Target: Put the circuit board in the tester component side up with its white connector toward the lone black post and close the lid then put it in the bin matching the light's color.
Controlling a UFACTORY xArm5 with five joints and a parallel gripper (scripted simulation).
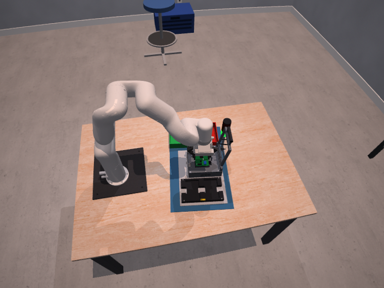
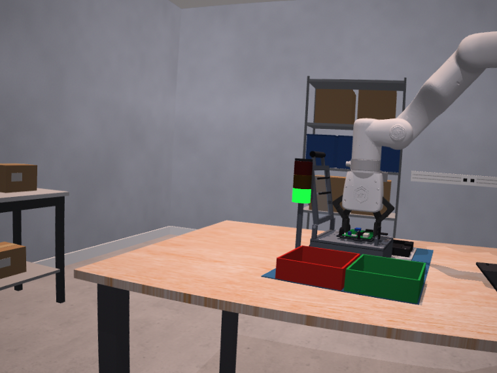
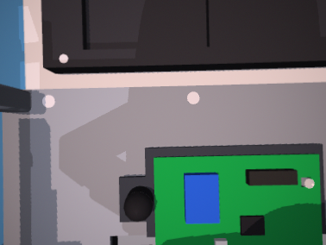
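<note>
Now: hand 1 cm above the green circuit board. The rest, counted from my hand: red bin: 6 cm ahead, 20 cm to the left, 7 cm below; then lid: 12 cm ahead, 1 cm to the right, 10 cm above; then green bin: 9 cm behind, 21 cm to the left, 7 cm below.
</note>
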